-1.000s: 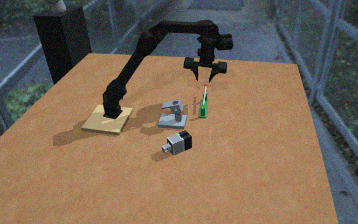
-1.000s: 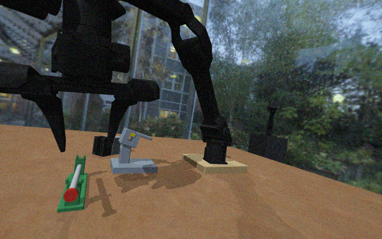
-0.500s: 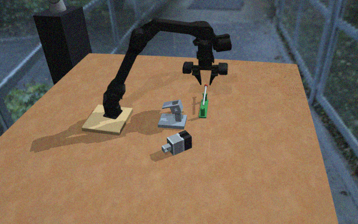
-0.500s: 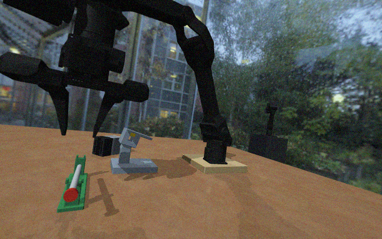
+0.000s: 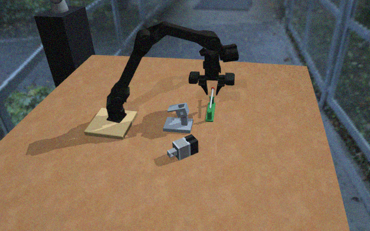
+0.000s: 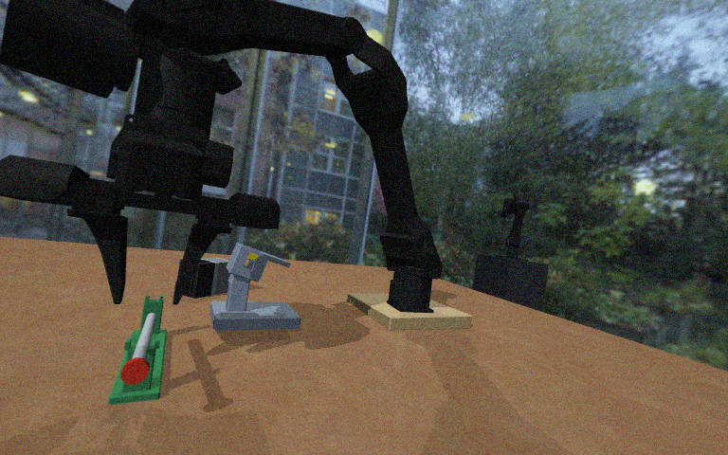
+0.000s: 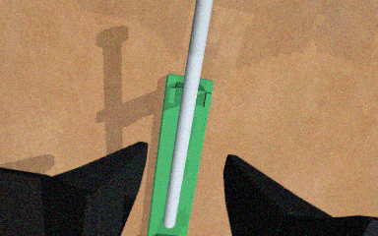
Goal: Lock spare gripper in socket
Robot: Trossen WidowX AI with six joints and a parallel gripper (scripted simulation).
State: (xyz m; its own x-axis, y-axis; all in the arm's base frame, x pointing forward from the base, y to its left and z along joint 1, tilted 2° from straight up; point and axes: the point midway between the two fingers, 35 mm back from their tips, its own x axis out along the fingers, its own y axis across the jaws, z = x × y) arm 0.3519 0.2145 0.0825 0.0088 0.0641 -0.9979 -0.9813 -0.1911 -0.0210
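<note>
Right now the green cradle is 10 mm ahead of my gripper tip, 40 mm to the right of it and 40 mm below it. From my gripper tip the other things lie so: socket: 80 mm behind, 170 mm to the right, 10 mm below; then spare gripper: 20 mm behind, 330 mm to the right, 40 mm below.
</note>
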